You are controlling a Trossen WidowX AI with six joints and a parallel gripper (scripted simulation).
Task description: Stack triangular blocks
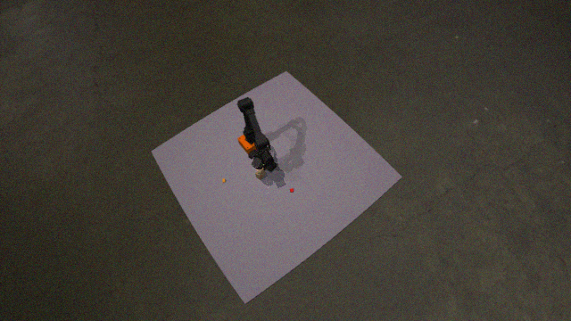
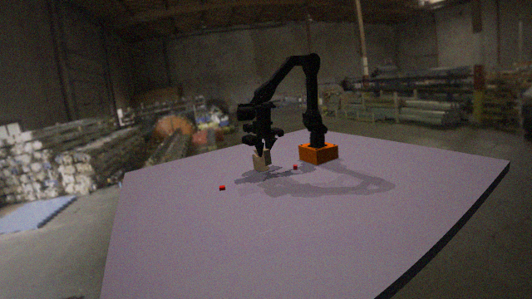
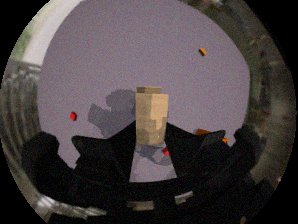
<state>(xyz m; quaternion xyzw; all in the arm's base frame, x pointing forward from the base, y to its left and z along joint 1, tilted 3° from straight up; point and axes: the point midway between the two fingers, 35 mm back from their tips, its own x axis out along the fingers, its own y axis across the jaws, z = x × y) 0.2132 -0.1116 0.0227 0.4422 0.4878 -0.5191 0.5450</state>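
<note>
My gripper tip is now 70 mm past the small red cube, 110 mm to the right of it and 50 mm above it. The rest, counted from my gripper tip: small orange piece 160 mm behind, 210 mm to the right, 60 mm below; then tan triangular block 10 mm to the left, 10 mm above.
</note>
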